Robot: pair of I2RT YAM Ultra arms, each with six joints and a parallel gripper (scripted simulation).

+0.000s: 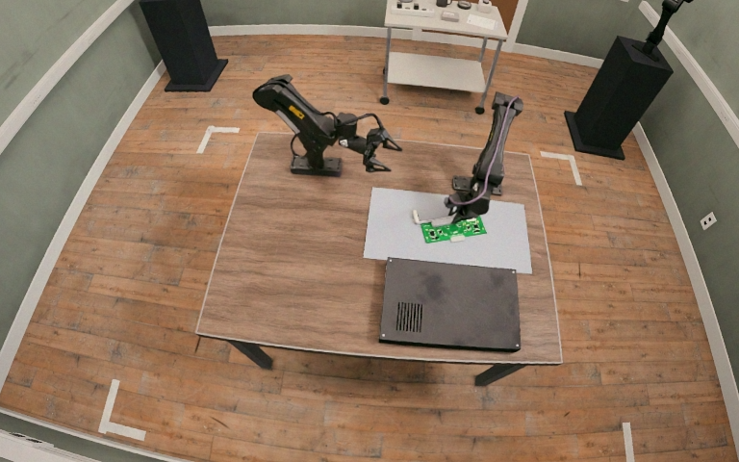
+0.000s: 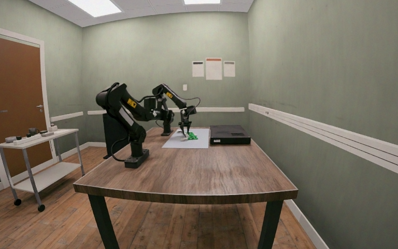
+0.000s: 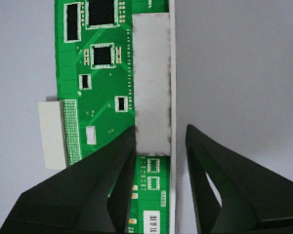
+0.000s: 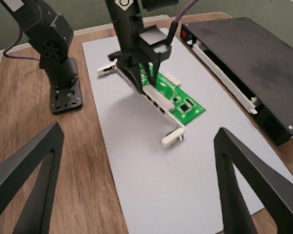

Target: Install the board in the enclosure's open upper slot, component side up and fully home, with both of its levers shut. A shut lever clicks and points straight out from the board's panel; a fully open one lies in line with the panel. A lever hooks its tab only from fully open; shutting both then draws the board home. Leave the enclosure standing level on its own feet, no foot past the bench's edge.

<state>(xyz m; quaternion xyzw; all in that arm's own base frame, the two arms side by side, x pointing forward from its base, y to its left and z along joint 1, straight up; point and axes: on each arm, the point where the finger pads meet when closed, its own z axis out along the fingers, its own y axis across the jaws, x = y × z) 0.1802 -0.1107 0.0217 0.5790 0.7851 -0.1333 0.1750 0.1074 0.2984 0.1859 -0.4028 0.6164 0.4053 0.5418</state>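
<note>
The green board is 2 cm behind my left hand, 1 cm to the right of it and 1 cm below it. The rest, counted from my left hand: black enclosure: 31 cm ahead, 1 cm above; then grey mat: 3 cm below, 3 cm ahead.
</note>
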